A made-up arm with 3 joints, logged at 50 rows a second.
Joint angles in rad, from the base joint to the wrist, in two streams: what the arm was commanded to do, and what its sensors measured. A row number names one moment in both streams.
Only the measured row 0 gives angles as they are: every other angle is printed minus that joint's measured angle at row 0.
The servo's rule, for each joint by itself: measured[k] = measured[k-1] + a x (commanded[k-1-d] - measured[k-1]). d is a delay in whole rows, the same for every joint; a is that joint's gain. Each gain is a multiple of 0.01, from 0.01 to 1. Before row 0 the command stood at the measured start. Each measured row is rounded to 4 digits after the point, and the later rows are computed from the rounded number. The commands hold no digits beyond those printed.
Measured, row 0: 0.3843 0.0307 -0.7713
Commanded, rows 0 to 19: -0.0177 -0.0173 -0.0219; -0.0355 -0.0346 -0.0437; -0.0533 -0.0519 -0.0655; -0.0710 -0.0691 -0.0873; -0.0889 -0.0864 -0.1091; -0.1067 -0.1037 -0.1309; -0.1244 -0.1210 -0.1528; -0.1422 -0.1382 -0.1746; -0.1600 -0.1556 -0.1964; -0.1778 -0.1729 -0.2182; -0.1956 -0.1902 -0.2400; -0.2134 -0.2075 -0.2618; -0.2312 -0.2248 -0.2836; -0.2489 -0.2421 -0.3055; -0.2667 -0.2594 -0.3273; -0.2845 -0.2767 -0.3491; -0.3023 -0.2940 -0.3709; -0.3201 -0.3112 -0.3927; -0.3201 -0.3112 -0.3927; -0.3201 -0.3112 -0.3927
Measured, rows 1 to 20: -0.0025 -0.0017 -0.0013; -0.0071 -0.0050 -0.0038; -0.0136 -0.0097 -0.0075; -0.0216 -0.0156 -0.0123; -0.0310 -0.0227 -0.0181; -0.0416 -0.0308 -0.0249; -0.0532 -0.0398 -0.0326; -0.0657 -0.0496 -0.0411; -0.0789 -0.0602 -0.0504; -0.0927 -0.0715 -0.0605; -0.1071 -0.0834 -0.0713; -0.1220 -0.0958 -0.0827; -0.1373 -0.1087 -0.0948; -0.1529 -0.1220 -0.1074; -0.1688 -0.1357 -0.1206; -0.1850 -0.1498 -0.1343; -0.2014 -0.1642 -0.1485; -0.2180 -0.1789 -0.1632; -0.2323 -0.1921 -0.1770; -0.2446 -0.2040 -0.1899
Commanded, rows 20 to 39: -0.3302 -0.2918 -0.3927; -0.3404 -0.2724 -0.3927; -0.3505 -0.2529 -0.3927; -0.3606 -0.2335 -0.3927; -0.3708 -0.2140 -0.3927; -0.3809 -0.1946 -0.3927; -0.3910 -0.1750 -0.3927; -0.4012 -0.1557 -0.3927; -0.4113 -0.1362 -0.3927; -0.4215 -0.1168 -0.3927; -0.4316 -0.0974 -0.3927; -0.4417 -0.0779 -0.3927; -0.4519 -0.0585 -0.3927; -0.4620 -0.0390 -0.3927; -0.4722 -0.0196 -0.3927; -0.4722 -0.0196 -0.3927; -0.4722 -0.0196 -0.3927; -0.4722 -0.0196 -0.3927; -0.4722 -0.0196 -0.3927; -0.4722 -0.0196 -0.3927
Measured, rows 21 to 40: -0.2566 -0.2128 -0.2021; -0.2683 -0.2188 -0.2135; -0.2798 -0.2222 -0.2243; -0.2911 -0.2233 -0.2344; -0.3023 -0.2224 -0.2439; -0.3133 -0.2196 -0.2528; -0.3242 -0.2151 -0.2612; -0.3350 -0.2092 -0.2691; -0.3457 -0.2019 -0.2765; -0.3563 -0.1934 -0.2835; -0.3668 -0.1838 -0.2901; -0.3773 -0.1732 -0.2963; -0.3877 -0.1617 -0.3021; -0.3981 -0.1494 -0.3075; -0.4085 -0.1364 -0.3126; -0.4174 -0.1247 -0.3174; -0.4251 -0.1142 -0.3219; -0.4317 -0.1047 -0.3261; -0.4374 -0.0962 -0.3301; -0.4423 -0.0885 -0.3339
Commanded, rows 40 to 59: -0.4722 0.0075 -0.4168; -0.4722 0.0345 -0.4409; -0.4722 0.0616 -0.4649; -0.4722 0.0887 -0.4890; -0.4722 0.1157 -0.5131; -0.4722 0.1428 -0.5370; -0.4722 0.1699 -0.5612; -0.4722 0.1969 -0.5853; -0.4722 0.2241 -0.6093; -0.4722 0.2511 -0.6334; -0.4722 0.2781 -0.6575; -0.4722 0.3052 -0.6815; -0.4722 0.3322 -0.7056; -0.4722 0.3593 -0.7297; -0.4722 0.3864 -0.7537; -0.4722 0.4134 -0.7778; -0.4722 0.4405 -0.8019; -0.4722 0.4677 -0.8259; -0.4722 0.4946 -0.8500; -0.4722 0.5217 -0.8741
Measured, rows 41 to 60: -0.4465 -0.0789 -0.3389; -0.4501 -0.0676 -0.3450; -0.4532 -0.0547 -0.3522; -0.4559 -0.0404 -0.3604; -0.4582 -0.0248 -0.3696; -0.4602 -0.0080 -0.3796; -0.4619 0.0098 -0.3905; -0.4633 0.0285 -0.4022; -0.4645 0.0481 -0.4146; -0.4656 0.0684 -0.4277; -0.4665 0.0894 -0.4415; -0.4673 0.1110 -0.4559; -0.4680 0.1331 -0.4709; -0.4686 0.1557 -0.4864; -0.4691 0.1788 -0.5024; -0.4695 0.2023 -0.5189; -0.4699 0.2261 -0.5359; -0.4702 0.2503 -0.5533; -0.4705 0.2747 -0.5711; -0.4707 0.2994 -0.5893
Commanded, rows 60 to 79: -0.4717 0.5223 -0.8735; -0.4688 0.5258 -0.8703; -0.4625 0.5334 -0.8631; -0.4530 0.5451 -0.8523; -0.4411 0.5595 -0.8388; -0.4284 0.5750 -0.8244; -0.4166 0.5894 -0.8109; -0.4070 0.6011 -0.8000; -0.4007 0.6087 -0.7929; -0.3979 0.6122 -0.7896; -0.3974 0.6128 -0.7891; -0.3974 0.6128 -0.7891; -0.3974 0.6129 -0.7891; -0.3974 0.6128 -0.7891; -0.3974 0.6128 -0.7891; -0.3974 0.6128 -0.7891; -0.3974 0.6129 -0.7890; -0.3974 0.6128 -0.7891; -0.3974 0.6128 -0.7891; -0.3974 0.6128 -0.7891
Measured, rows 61 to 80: -0.4708 0.3217 -0.6064; -0.4705 0.3421 -0.6222; -0.4694 0.3612 -0.6367; -0.4671 0.3796 -0.6496; -0.4635 0.3976 -0.6610; -0.4586 0.4153 -0.6708; -0.4527 0.4327 -0.6792; -0.4463 0.4495 -0.6864; -0.4399 0.4654 -0.6928; -0.4340 0.4801 -0.6986; -0.4289 0.4934 -0.7040; -0.4245 0.5053 -0.7091; -0.4207 0.5161 -0.7139; -0.4174 0.5258 -0.7184; -0.4146 0.5345 -0.7226; -0.4122 0.5423 -0.7266; -0.4101 0.5494 -0.7303; -0.4083 0.5557 -0.7338; -0.4068 0.5614 -0.7371; -0.4055 0.5665 -0.7402
